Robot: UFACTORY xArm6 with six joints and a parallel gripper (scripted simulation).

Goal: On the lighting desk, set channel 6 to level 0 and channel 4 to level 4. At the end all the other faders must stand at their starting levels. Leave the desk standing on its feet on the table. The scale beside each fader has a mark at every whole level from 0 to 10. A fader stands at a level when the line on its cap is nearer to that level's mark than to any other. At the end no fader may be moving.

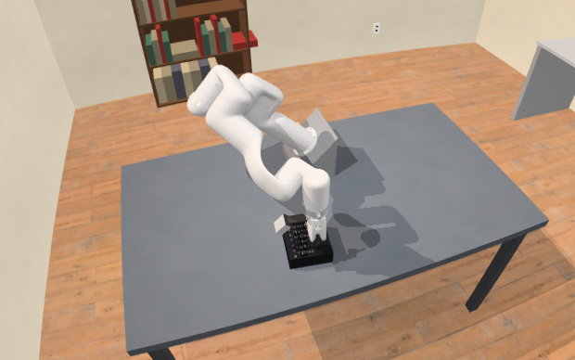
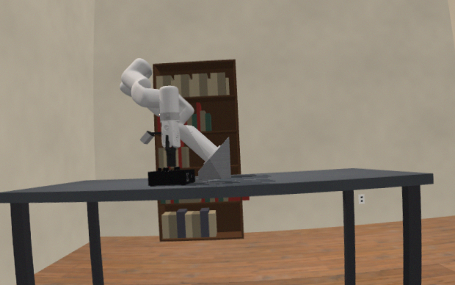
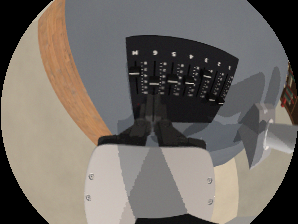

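Right now the fader is 50 mm behind my hand, 30 mm to the right of it and 30 mm below it.
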